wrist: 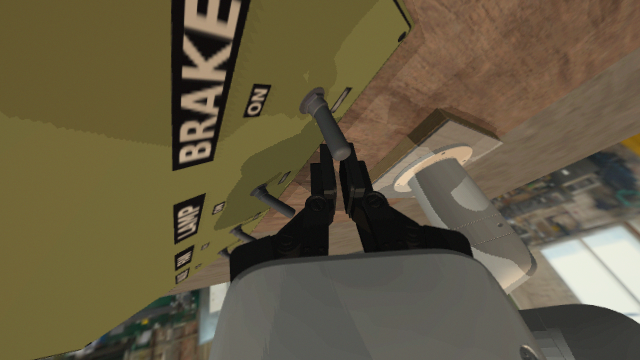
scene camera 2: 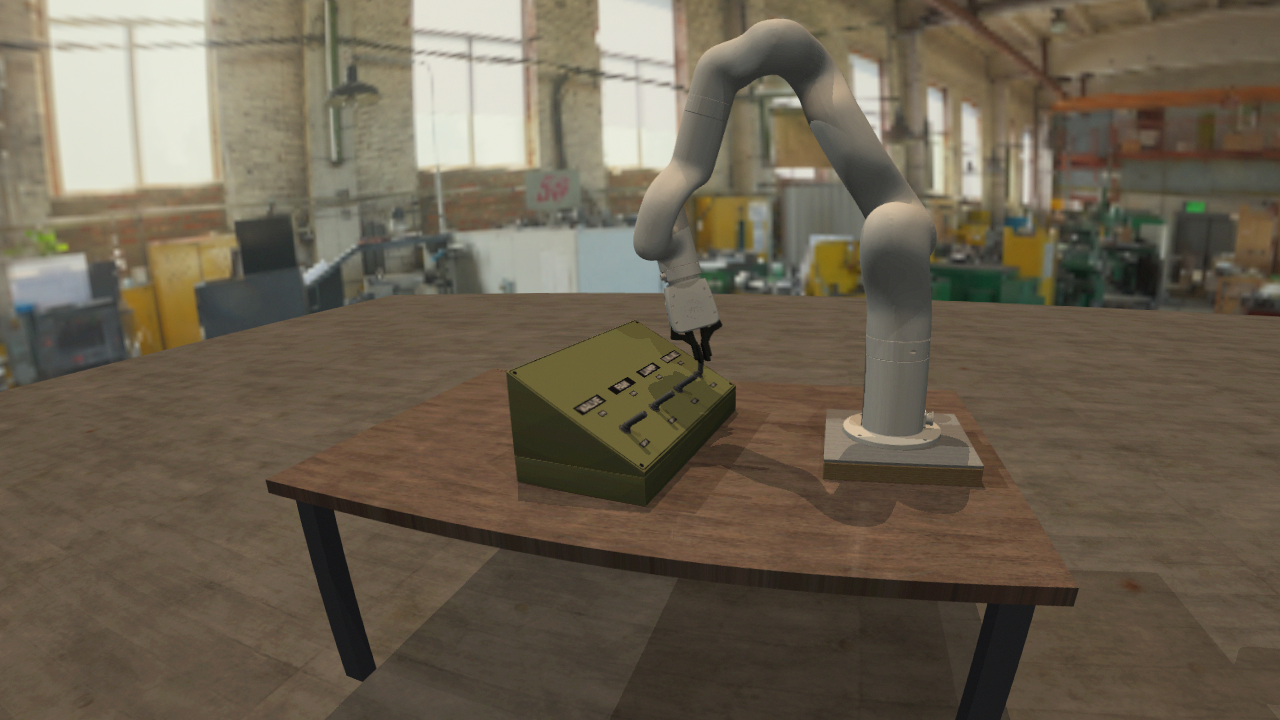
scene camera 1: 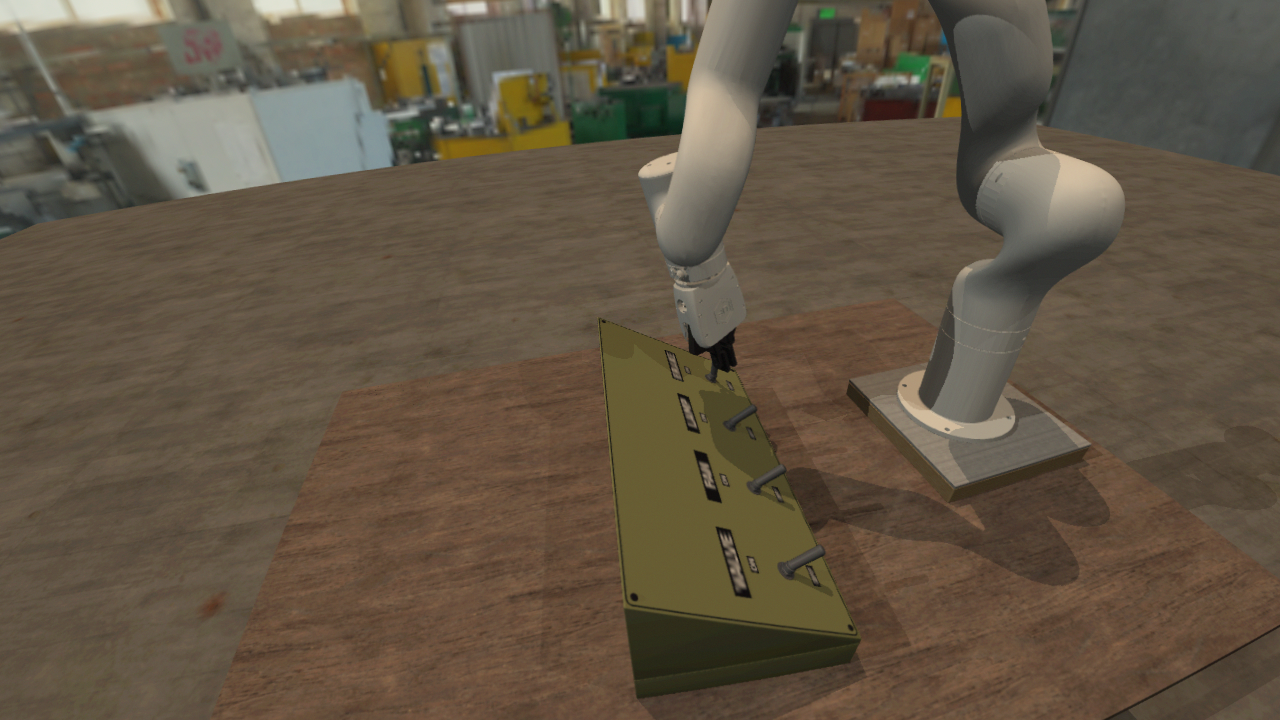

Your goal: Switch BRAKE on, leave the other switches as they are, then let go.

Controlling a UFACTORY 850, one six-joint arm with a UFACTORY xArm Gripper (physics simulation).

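The BRAKE lever stands at the far end of the green panel. It stands steeper than the other levers; in the wrist view it slants away from its ON label. My gripper is at the free end of this lever, its fingertips slightly apart with the lever's end between them. The LAMP lever, FAN lever and VALVE lever lean toward their lower labels, the OFF side.
The panel stands on the wooden table. The arm's base plate is on the lower side of the panel. The LAMP lever is the nearest neighbour to my fingers. A machine hall shows behind.
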